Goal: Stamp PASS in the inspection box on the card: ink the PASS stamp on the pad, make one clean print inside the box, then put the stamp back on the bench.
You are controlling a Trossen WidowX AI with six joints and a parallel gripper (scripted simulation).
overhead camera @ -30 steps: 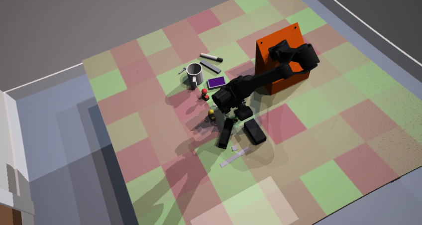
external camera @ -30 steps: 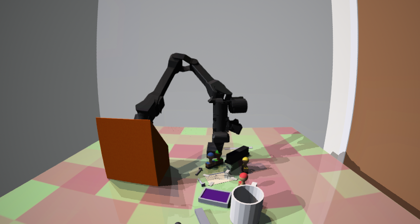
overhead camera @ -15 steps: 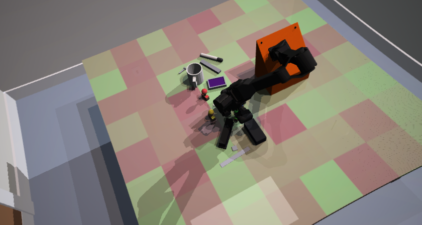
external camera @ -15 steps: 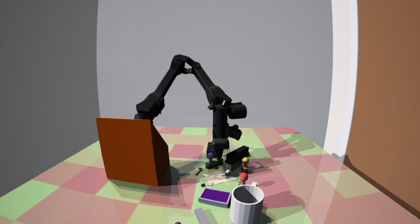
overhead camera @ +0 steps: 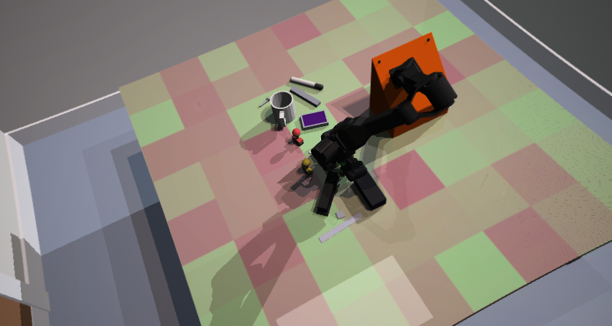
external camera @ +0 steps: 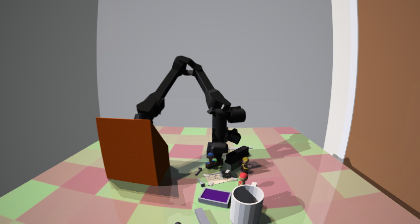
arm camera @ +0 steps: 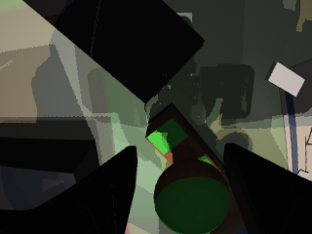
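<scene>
Now: the green-knobbed stamp right at my gripper tip. From my gripper tip the other things lie so: blue stamp 3 cm behind, 3 cm to the right; then yellow-knobbed stamp 10 cm ahead, 6 cm to the right; then card 1 cm ahead, 11 cm to the right, 2 cm below.
</scene>
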